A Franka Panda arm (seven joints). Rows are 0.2 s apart.
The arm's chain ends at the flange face. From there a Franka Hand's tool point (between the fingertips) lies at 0.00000 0.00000 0.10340 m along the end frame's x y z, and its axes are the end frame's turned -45 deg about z.
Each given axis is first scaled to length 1.
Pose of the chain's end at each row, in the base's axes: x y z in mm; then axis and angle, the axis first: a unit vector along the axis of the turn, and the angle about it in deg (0 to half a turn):
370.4, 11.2, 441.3, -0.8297, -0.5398, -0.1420, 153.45
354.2, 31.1, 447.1, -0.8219, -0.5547, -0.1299, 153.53
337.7, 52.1, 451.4, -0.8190, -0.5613, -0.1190, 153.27
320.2, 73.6, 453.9, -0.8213, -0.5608, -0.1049, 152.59
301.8, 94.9, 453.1, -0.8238, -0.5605, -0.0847, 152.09
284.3, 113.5, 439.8, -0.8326, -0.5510, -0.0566, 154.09
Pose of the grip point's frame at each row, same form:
368.5, 64.6, 352.8, -0.5521, -0.8047, -0.2183, 161.67
349.6, 83.1, 357.8, -0.5397, -0.8159, -0.2072, 161.22
330.7, 103.3, 361.8, -0.5349, -0.8213, -0.1983, 160.51
310.3, 124.2, 364.3, -0.5374, -0.8221, -0.1879, 159.27
288.3, 144.0, 363.1, -0.5405, -0.8237, -0.1714, 157.94
268.7, 157.2, 347.4, -0.5538, -0.8209, -0.1392, 158.56

